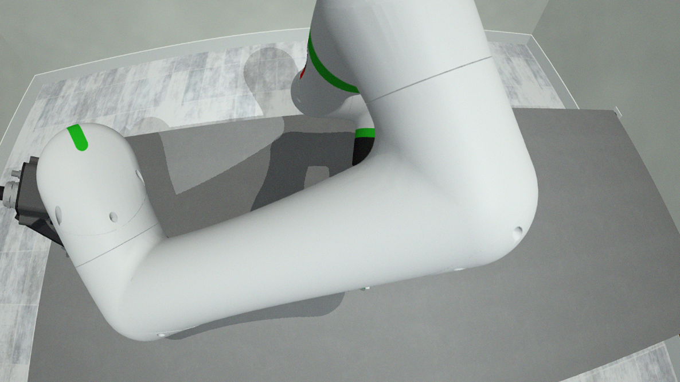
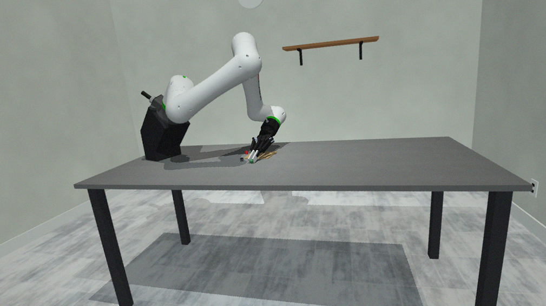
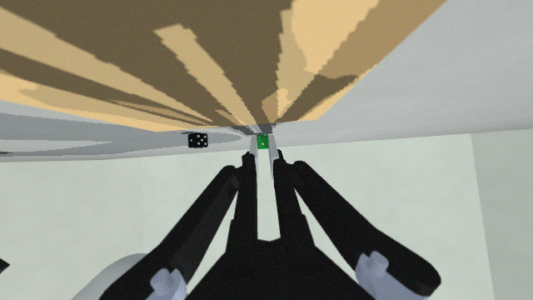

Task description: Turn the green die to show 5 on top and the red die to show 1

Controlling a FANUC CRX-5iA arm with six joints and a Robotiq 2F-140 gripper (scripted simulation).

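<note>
Now: hand 70 mm past the black die, 30 mm to the right of it and 20 mm above it. Also, from my hand: red die (80 mm behind, 180 mm to the left, 20 mm below); green die (10 mm behind, 20 mm to the right, 20 mm below); tan mat (10 mm ahead, 130 mm to the left, 30 mm below).
</note>
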